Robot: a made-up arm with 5 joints. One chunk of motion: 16 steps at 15 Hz.
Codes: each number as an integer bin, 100 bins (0 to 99) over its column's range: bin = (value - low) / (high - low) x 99, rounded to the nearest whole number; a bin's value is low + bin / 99 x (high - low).
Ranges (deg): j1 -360..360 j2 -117.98..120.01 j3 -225.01..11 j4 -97.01..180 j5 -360..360
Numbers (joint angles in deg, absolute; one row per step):
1: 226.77 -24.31 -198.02 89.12 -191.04
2: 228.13 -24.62 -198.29 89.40 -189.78
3: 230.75 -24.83 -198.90 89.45 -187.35
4: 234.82 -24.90 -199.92 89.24 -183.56
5: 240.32 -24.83 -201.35 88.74 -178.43
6: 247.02 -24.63 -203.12 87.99 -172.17
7: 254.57 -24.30 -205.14 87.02 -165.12
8: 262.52 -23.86 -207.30 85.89 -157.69
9: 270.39 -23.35 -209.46 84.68 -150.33
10: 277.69 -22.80 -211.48 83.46 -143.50
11: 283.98 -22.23 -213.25 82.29 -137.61
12: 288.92 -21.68 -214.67 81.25 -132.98
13: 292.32 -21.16 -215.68 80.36 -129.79
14: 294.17 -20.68 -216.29 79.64 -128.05
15: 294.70 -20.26 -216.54 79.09 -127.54
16: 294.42 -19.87 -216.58 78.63 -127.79
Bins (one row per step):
1: 81 39 11 67 23
2: 81 39 11 67 23
3: 81 39 11 67 24
4: 82 39 11 67 24
5: 83 39 10 66 25
6: 83 39 9 66 26
7: 85 39 8 66 27
8: 86 39 7 65 28
9: 87 39 7 65 29
10: 88 40 6 64 30
11: 89 40 5 64 31
12: 89 40 4 64 31
13: 90 40 4 63 32
14: 90 40 4 63 32
15: 90 41 4 63 32
16: 90 41 4 63 32

